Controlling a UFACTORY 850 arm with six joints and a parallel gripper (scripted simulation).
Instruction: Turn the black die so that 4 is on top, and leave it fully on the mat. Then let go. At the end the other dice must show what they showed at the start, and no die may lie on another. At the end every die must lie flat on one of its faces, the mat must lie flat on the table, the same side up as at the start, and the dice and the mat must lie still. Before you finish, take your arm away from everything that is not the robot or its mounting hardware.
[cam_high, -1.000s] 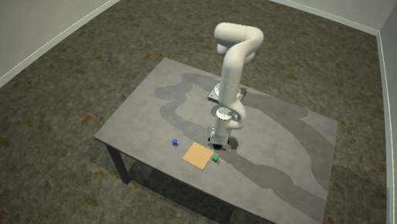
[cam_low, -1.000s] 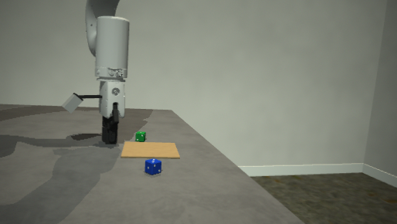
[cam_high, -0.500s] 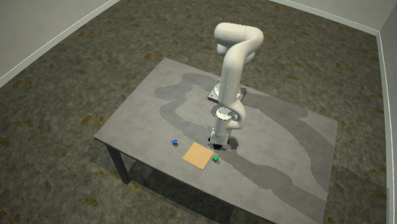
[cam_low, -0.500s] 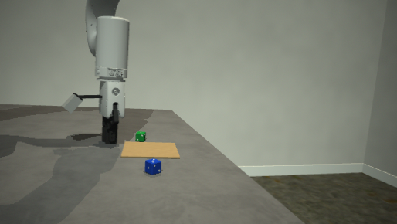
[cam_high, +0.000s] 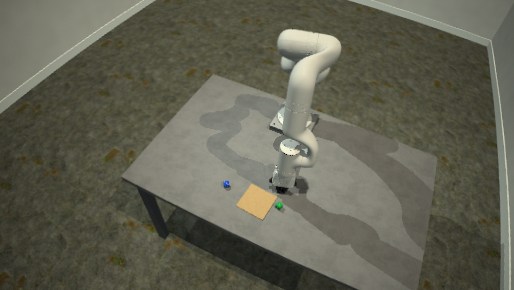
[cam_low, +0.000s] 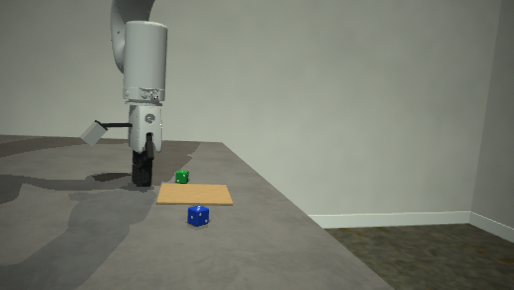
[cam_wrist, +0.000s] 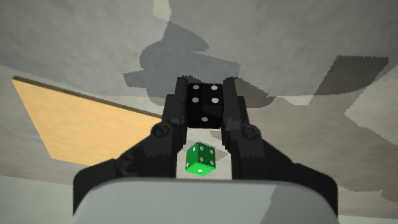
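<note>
The tan mat is 12 cm ahead of my hand, 6 cm to the right of it and 2 cm below it. From my hand the other things lie so: blue die: 14 cm ahead, 22 cm to the right, 1 cm below; green die: 8 cm ahead, 4 cm to the left, 1 cm below; black die: 1 cm below.
</note>
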